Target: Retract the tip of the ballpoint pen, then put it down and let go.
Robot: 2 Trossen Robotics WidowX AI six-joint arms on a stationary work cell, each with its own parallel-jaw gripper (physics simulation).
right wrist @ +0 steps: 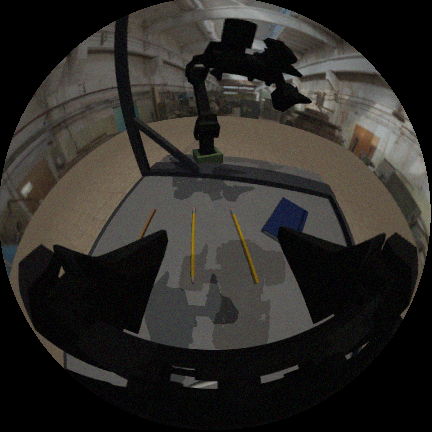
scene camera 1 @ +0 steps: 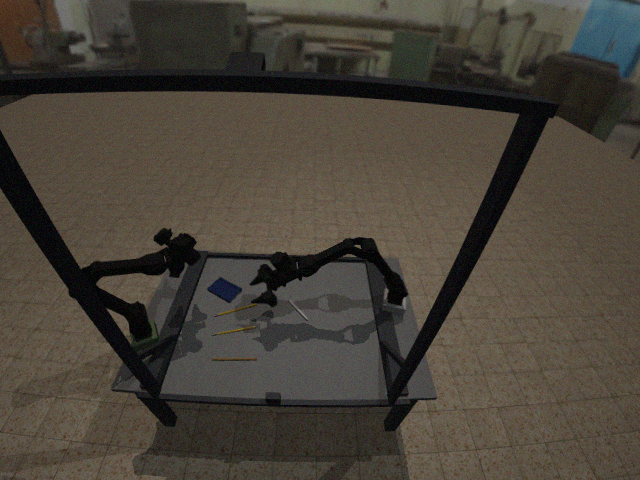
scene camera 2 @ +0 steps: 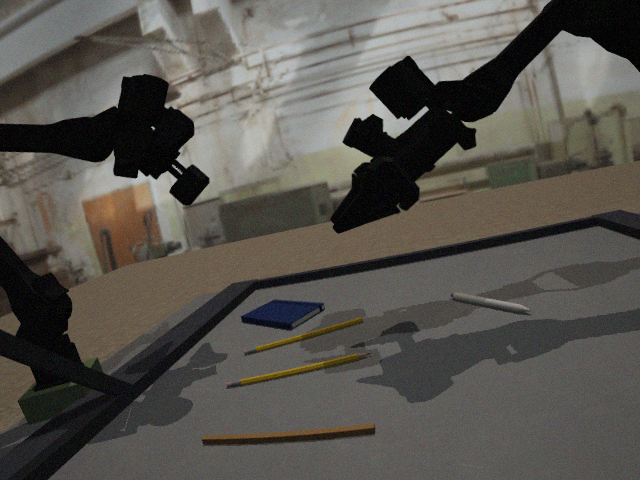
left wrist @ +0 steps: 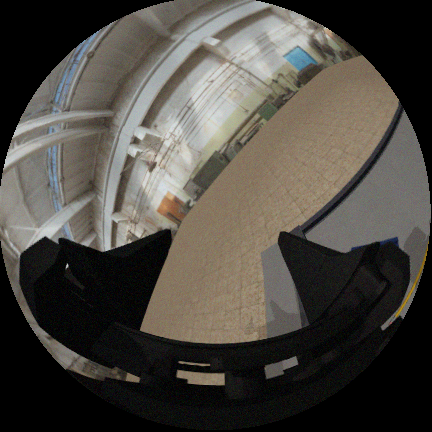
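A white ballpoint pen lies flat on the grey table, its tapered end toward the lower right in scene camera 2 and a small dark end at the upper left. Whether its writing tip is out is too small to tell. My right gripper is open and empty, raised above the table and to the left of the pen in scene camera 1. My left gripper is open and empty, raised near the table's left edge, far from the pen.
A blue notebook lies near the back left. Two yellow pencils and an orange-brown stick lie left of the pen. Dark frame posts rise at the table's sides.
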